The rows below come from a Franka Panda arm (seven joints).
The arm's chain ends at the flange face. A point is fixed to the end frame.
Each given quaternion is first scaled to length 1.
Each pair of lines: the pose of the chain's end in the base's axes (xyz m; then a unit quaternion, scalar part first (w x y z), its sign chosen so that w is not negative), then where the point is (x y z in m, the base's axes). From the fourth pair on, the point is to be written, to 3 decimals.
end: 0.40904 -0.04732 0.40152 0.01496 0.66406 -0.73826 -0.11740
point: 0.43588 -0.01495 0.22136
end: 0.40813 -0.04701 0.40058 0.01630 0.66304 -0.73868 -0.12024
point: 0.43395 -0.01427 0.22034
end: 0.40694 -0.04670 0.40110 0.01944 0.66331 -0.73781 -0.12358
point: 0.43106 -0.01373 0.22067
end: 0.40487 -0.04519 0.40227 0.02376 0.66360 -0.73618 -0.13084
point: 0.426 -0.011 0.222
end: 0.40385 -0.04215 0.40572 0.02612 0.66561 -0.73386 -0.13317
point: 0.424 -0.008 0.225
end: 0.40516 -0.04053 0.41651 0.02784 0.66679 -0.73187 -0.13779
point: 0.423 -0.005 0.236
